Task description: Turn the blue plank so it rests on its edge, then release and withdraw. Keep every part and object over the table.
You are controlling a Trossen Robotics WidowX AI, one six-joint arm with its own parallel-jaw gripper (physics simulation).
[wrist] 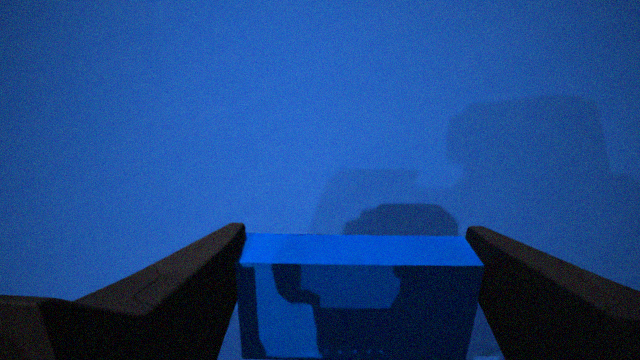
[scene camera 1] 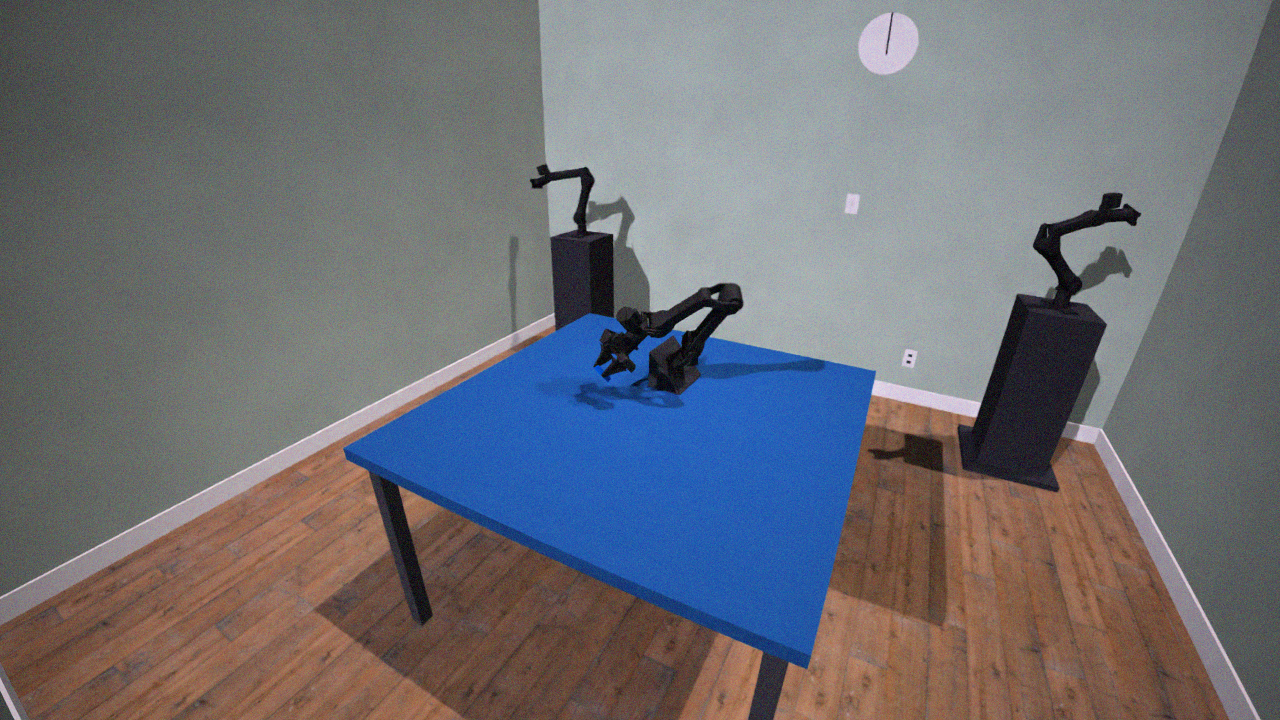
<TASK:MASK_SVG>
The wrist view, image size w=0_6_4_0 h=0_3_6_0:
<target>gripper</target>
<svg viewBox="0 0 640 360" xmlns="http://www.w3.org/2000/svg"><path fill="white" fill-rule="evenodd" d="M468 227L465 239L485 265L478 302L505 360L640 360L640 291L581 269L578 266L486 227ZM245 225L243 223L229 223L154 264L74 301L50 297L0 295L0 360L217 360L237 302L235 261L246 237Z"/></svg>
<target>blue plank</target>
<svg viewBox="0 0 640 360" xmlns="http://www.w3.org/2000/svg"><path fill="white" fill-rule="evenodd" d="M246 233L235 261L242 359L466 360L485 265L464 236Z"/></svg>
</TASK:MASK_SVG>
